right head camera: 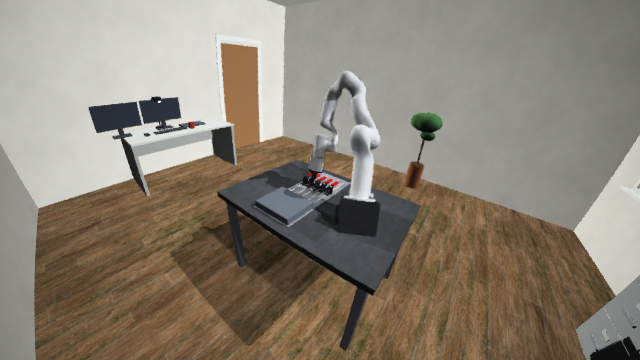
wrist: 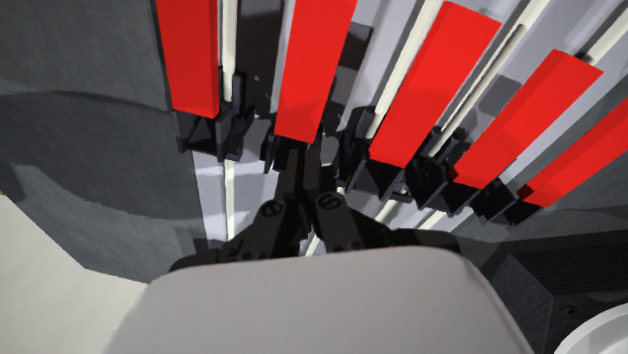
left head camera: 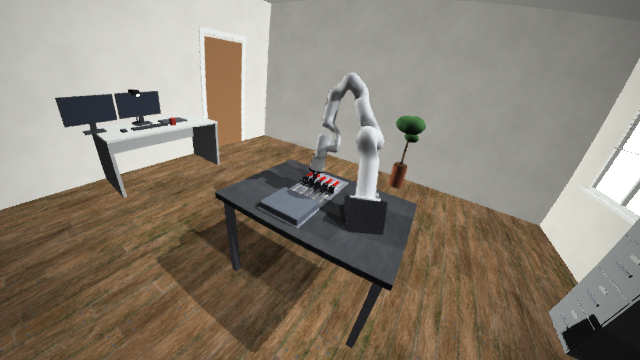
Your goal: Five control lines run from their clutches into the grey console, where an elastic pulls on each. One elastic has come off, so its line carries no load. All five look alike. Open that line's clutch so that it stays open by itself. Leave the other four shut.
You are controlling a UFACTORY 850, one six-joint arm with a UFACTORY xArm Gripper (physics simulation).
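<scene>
Five red levers stand in a row on black clutches. In the wrist view they are the far left lever (wrist: 192, 55), the second lever (wrist: 315, 65), the middle lever (wrist: 435, 85), the fourth lever (wrist: 530, 120) and the far right lever (wrist: 585, 155). Cream lines (wrist: 229, 200) run through the clutches to the grey console (left head camera: 289, 202) (right head camera: 285, 204). My gripper (wrist: 309, 168) (left head camera: 315, 173) (right head camera: 313, 175) is shut and empty. Its tips are at the lower end of the second lever, over its black clutch; contact cannot be told. The elastics do not show.
A light base plate (left head camera: 342, 185) lies under the clutches on the dark table (left head camera: 370, 255) (right head camera: 345, 260). The neighbouring clutches stand close on both sides of my fingers. The arm's dark base block (left head camera: 366, 216) (right head camera: 359, 217) stands right of the console.
</scene>
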